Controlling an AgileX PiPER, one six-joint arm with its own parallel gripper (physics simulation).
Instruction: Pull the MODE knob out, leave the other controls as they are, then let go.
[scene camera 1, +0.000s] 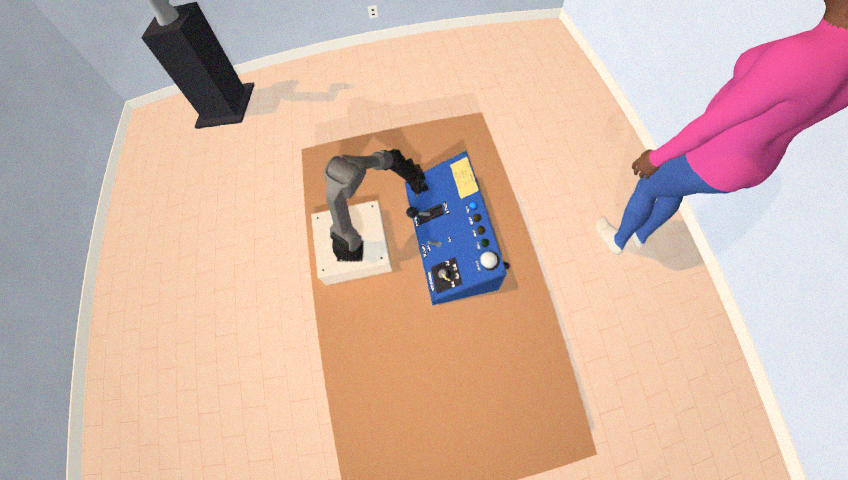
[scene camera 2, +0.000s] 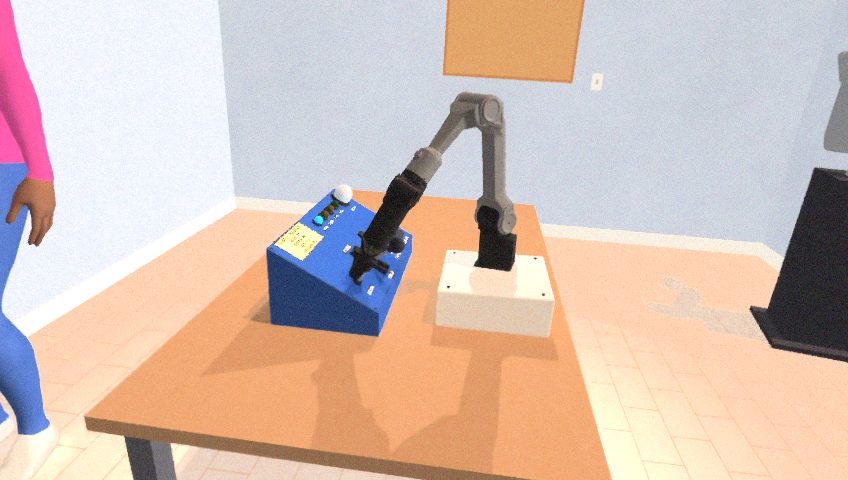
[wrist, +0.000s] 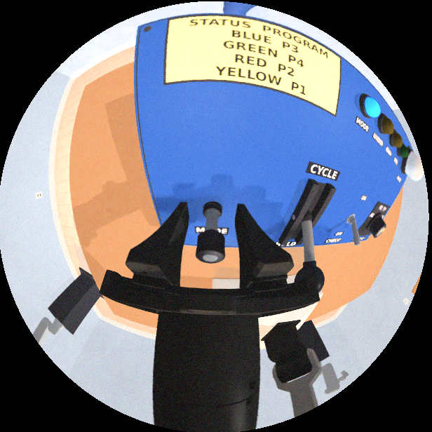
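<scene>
The MODE knob (wrist: 210, 247) is a black cylinder on a grey shaft standing out from the blue control panel (scene camera 1: 440, 184) (scene camera 2: 315, 297) (wrist: 225, 130), near its lower left in the wrist view. My gripper (wrist: 211, 210) (scene camera 1: 420, 189) is open, with one finger on each side of the knob and a gap on both sides. In scene camera 2 the gripper and arm hide the knob. The blue lamp (wrist: 371, 107) (scene camera 1: 473, 205) (scene camera 2: 318, 220) by the MODE label is lit. The CYCLE lever (wrist: 310, 276) (scene camera 1: 411, 211) (scene camera 2: 395, 244) has its black ball close beside my gripper's right side in the wrist view.
A toggle switch (wrist: 354, 230) (scene camera 1: 434, 243), a rotary selector (wrist: 377, 226) (scene camera 1: 444, 273) and a white dome (scene camera 1: 489, 259) (scene camera 2: 343, 193) (wrist: 414, 166) are also on the panel. A white base box (scene camera 1: 321, 237) (scene camera 2: 493, 312) carries the arm. A person (scene camera 1: 761, 113) (scene camera 2: 23, 172) stands beyond the table.
</scene>
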